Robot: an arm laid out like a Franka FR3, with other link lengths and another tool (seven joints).
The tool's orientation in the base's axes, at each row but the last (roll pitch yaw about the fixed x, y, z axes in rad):
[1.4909, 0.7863, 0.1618]
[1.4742, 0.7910, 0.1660]
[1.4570, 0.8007, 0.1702]
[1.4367, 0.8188, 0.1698]
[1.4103, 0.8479, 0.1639]
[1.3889, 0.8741, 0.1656]
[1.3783, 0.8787, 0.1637]
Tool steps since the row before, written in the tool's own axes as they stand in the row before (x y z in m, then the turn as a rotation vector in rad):
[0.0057, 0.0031, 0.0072, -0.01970, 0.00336, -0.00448]
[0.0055, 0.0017, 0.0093, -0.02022, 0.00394, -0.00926]
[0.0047, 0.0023, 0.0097, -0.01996, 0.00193, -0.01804]
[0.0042, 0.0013, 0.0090, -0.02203, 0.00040, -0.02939]
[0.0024, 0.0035, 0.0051, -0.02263, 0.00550, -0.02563]
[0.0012, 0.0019, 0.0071, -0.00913, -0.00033, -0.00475]
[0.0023, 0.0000, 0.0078, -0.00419, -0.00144, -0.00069]
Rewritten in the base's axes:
[0.0077, -0.0058, -0.0014, -0.01241, 0.00277, 0.01606]
[0.0071, -0.0080, -0.0021, -0.01348, 0.00747, 0.01651]
[0.0072, -0.0083, -0.0010, -0.01686, 0.01551, 0.01424]
[0.0061, -0.0078, -0.0014, -0.02231, 0.02578, 0.01368]
[0.0055, -0.0036, 0.0010, -0.01806, 0.02355, 0.01785]
[0.0042, -0.0060, 0.0011, -0.00743, 0.00343, 0.00624]
[0.0038, -0.0071, -0.0008, -0.00388, -0.00023, 0.00224]

